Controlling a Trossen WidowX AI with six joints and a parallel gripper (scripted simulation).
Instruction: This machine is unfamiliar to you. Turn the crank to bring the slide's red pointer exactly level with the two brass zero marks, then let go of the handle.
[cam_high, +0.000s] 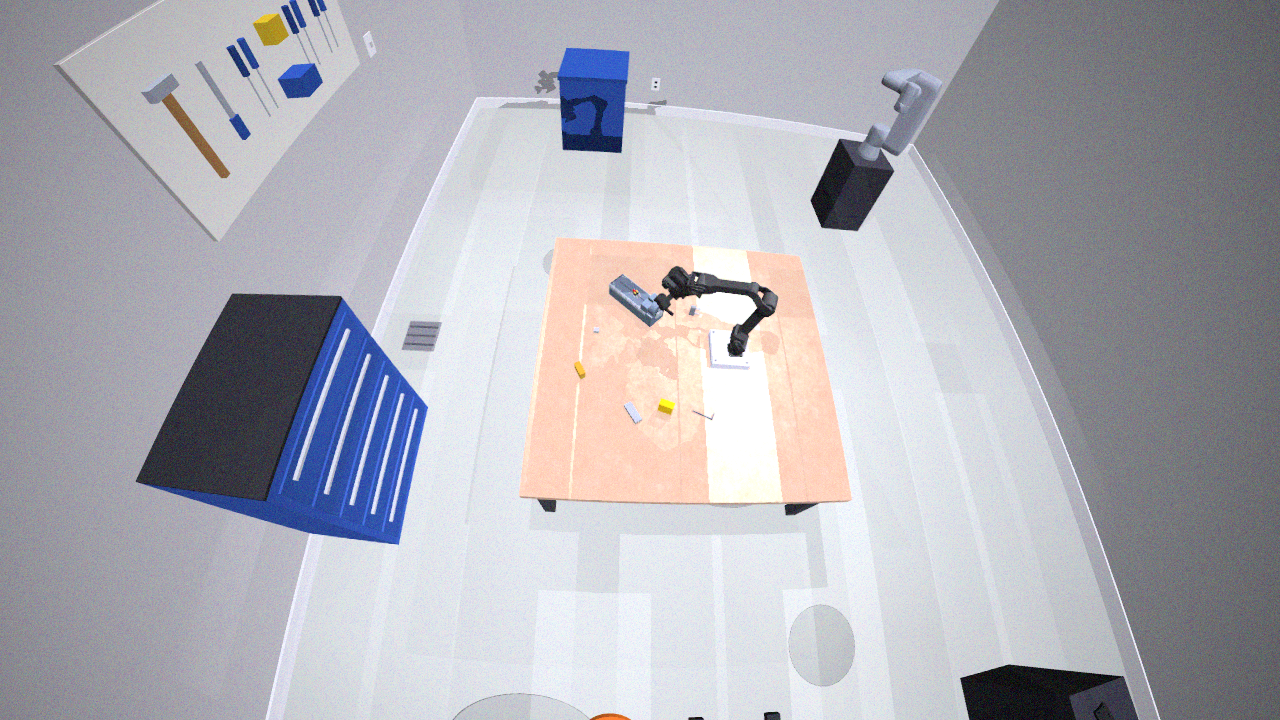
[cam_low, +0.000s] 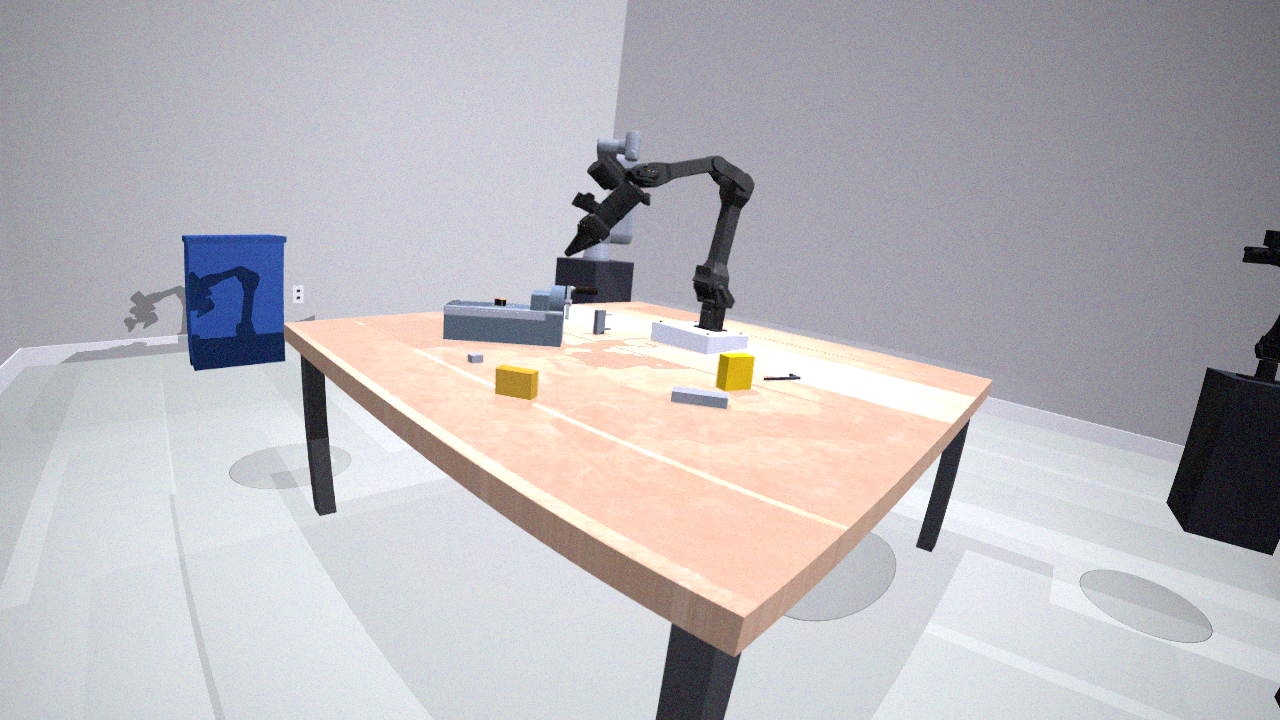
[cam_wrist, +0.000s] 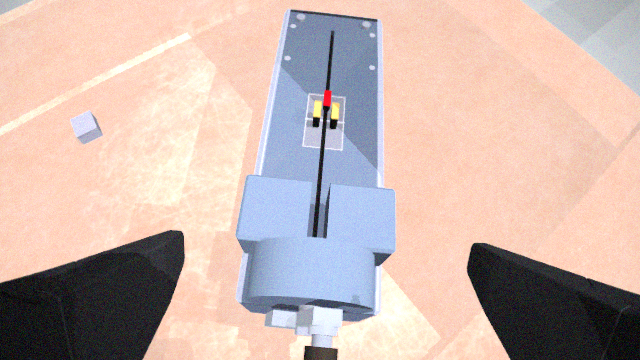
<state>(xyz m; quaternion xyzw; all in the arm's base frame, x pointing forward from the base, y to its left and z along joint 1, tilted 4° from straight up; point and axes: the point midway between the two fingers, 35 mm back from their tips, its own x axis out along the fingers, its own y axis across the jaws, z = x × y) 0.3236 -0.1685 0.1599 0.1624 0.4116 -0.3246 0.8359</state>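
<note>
Now: gripper tip 90 mm above the crank, 30 mm past it and 20 mm to the right of it. The rest, counted from my gripper tip: red pointer 110 mm below, 100 mm to the right, 100 mm ahead; grey cube 270 mm ahead, 190 mm below, 60 mm to the left; dark brown handle 80 mm below, 40 mm behind, 30 mm to the left.
</note>
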